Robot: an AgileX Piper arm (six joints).
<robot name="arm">
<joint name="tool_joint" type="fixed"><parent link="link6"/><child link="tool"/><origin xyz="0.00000 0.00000 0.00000"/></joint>
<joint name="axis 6" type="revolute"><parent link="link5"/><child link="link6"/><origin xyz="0.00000 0.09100 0.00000" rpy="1.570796 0.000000 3.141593"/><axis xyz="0 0 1"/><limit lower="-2.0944" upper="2.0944"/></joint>
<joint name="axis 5" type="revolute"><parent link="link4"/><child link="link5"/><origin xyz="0.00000 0.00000 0.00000" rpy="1.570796 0.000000 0.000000"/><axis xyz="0 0 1"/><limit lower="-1.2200" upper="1.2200"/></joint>
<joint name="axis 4" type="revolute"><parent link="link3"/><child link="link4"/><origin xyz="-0.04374 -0.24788 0.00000" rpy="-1.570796 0.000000 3.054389"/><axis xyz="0 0 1"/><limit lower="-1.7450" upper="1.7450"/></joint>
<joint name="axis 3" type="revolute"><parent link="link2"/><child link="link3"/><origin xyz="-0.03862 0.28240 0.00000"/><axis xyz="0 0 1"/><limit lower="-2.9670" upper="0.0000"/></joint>
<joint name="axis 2" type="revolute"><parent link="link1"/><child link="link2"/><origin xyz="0.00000 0.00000 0.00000" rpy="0.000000 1.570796 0.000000"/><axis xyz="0 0 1"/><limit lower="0.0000" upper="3.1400"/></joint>
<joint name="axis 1" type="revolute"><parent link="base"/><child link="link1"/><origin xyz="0.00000 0.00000 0.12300" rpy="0.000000 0.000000 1.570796"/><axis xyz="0 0 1"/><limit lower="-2.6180" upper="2.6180"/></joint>
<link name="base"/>
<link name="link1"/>
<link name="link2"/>
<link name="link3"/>
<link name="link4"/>
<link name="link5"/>
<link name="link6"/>
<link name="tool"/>
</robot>
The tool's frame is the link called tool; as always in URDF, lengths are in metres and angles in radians.
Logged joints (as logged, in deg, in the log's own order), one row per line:
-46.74, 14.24, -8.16, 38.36, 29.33, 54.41
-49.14, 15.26, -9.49, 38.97, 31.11, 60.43
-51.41, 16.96, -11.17, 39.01, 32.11, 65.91
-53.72, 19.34, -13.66, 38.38, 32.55, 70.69
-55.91, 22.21, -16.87, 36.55, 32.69, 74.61
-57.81, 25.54, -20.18, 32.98, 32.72, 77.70
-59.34, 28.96, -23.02, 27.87, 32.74, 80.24
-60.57, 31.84, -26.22, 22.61, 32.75, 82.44
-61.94, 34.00, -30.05, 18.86, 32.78, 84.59
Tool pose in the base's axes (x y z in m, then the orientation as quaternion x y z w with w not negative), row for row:
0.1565, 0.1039, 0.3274, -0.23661, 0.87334, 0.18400, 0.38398
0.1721, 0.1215, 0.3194, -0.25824, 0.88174, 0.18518, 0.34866
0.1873, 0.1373, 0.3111, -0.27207, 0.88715, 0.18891, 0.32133
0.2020, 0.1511, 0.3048, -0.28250, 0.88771, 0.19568, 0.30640
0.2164, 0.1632, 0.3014, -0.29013, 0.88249, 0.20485, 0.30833
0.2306, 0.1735, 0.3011, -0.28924, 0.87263, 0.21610, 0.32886
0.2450, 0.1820, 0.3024, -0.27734, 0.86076, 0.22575, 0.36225
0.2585, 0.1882, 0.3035, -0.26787, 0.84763, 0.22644, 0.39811
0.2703, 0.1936, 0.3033, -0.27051, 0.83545, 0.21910, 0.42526
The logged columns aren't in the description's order. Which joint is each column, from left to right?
Columns, left to right: axis 3, axis 4, axis 6, axis 5, axis 1, axis 2.
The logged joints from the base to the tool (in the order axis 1, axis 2, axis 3, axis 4, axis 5, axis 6), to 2 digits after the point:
29.33, 54.41, -46.74, 14.24, 38.36, -8.16
31.11, 60.43, -49.14, 15.26, 38.97, -9.49
32.11, 65.91, -51.41, 16.96, 39.01, -11.17
32.55, 70.69, -53.72, 19.34, 38.38, -13.66
32.69, 74.61, -55.91, 22.21, 36.55, -16.87
32.72, 77.70, -57.81, 25.54, 32.98, -20.18
32.74, 80.24, -59.34, 28.96, 27.87, -23.02
32.75, 82.44, -60.57, 31.84, 22.61, -26.22
32.78, 84.59, -61.94, 34.00, 18.86, -30.05

